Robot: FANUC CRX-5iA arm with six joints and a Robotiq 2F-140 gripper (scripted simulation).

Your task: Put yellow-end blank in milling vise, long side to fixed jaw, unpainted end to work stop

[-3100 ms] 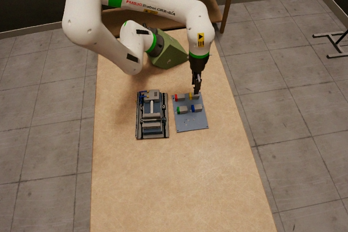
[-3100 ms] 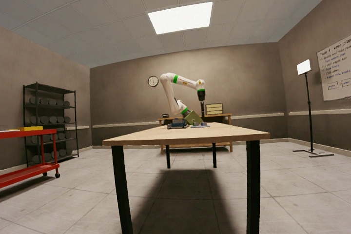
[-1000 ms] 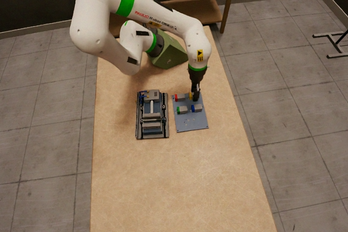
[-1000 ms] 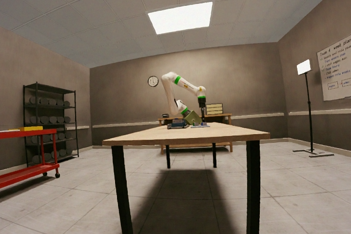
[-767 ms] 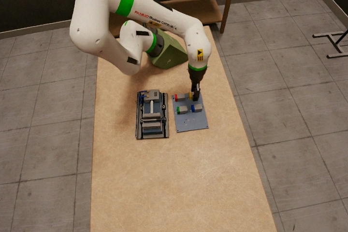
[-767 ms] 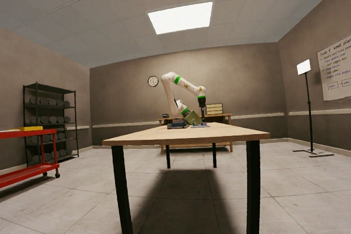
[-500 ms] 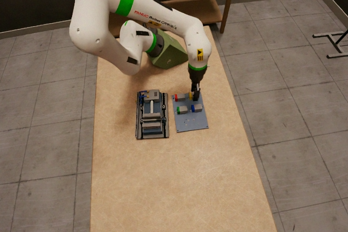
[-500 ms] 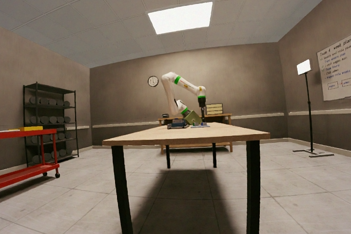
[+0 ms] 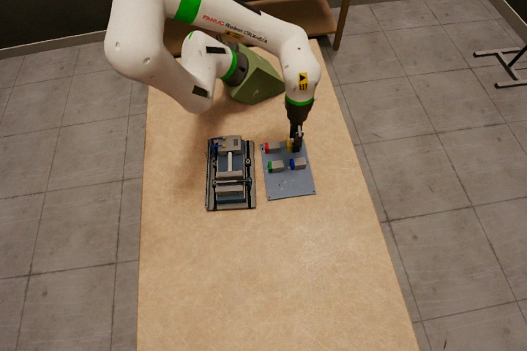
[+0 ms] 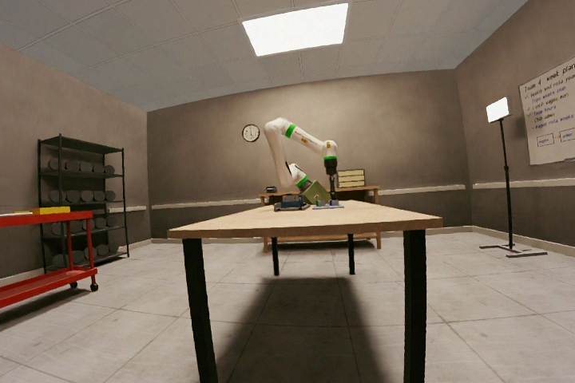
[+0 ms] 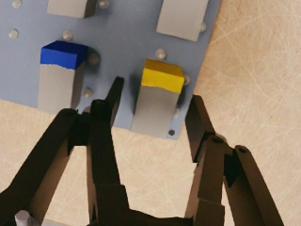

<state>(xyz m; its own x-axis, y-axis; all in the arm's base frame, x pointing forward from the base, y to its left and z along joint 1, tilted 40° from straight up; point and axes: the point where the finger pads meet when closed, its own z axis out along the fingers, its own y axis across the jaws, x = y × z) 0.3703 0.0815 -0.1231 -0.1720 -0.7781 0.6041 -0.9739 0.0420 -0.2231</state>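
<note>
Right now the blue-ended blank is 90 mm ahead of my hand, 30 mm below it and 20 mm to the right of it. From my hand the other things lie so: green-ended blank (100 mm to the right, 70 mm ahead, 30 mm below); then blue-grey plate (80 mm ahead, 60 mm to the right, 60 mm below); then red-ended blank (90 mm to the right, 30 mm below, 20 mm behind).
</note>
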